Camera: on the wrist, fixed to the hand. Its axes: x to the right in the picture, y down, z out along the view.
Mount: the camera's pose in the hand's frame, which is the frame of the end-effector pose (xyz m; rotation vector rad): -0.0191 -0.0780 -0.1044 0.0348 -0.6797 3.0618
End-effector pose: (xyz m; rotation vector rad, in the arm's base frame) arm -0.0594 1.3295 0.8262 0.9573 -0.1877 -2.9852
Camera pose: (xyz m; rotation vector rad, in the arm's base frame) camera 0.0194 1.3958 0.7441 -0.5432 -0.6356 -0.1387
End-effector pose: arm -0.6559 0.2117 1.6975 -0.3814 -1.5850 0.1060
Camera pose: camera -0.5668 0.1154 1.7088 1.8855 -0.0463 -1.9978
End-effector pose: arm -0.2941 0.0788 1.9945 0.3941 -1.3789 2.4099
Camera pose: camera -0.2517 0.2035 1.9960 0.5879 0.3344 -0.2891
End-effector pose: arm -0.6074 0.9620 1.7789 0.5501 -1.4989 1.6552
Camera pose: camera -0.5136 1.0537 1.7906 0.9392 0.6414 -0.7800
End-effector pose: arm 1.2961 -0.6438 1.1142 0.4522 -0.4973 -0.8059
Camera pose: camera 1.3011 -0.6568 0.9832 -0.8000 -1.0576 2.0979
